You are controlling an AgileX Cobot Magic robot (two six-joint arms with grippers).
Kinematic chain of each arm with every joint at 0, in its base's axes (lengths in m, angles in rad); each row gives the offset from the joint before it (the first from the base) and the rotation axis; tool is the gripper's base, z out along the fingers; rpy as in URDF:
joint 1: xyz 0 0 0.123 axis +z
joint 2: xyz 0 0 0 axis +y
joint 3: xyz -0.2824 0 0.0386 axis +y
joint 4: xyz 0.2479 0 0.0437 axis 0.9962 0 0.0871
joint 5: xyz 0 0 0 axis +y
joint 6: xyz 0.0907 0 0.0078 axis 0.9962 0 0.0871
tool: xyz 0 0 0 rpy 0 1.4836 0
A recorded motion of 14 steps. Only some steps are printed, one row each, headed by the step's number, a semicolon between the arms.
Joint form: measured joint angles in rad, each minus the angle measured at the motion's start. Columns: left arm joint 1, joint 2, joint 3, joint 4, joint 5, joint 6; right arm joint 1, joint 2, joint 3, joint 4, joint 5, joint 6.
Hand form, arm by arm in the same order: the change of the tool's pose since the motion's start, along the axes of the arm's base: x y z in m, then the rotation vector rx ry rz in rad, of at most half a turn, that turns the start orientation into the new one. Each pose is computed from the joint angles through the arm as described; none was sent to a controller.
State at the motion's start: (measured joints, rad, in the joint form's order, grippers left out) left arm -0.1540 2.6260 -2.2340 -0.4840 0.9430 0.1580; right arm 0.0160 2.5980 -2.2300 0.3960 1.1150 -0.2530
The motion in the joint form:
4: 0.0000 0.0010 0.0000 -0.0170 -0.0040 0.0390; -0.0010 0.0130 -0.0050 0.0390 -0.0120 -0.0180
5: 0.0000 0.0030 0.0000 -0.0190 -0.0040 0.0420; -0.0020 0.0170 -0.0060 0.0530 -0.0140 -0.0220
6: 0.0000 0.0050 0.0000 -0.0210 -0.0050 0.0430; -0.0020 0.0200 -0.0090 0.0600 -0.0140 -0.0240
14: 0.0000 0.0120 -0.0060 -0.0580 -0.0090 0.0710; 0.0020 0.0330 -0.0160 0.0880 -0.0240 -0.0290
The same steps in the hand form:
4: 0.0003 -0.0011 0.0001 -0.0047 -0.0169 -0.0265; 0.0018 0.0022 -0.0041 0.0327 -0.0090 -0.0002
5: 0.0003 -0.0012 -0.0009 -0.0055 -0.0159 -0.0284; 0.0022 0.0027 -0.0055 0.0450 -0.0092 -0.0025
6: 0.0003 -0.0013 -0.0019 -0.0068 -0.0150 -0.0282; 0.0026 0.0032 -0.0061 0.0513 -0.0099 -0.0027
14: 0.0013 -0.0037 -0.0027 -0.0333 -0.0251 -0.0385; 0.0041 0.0072 -0.0100 0.0758 -0.0145 -0.0067

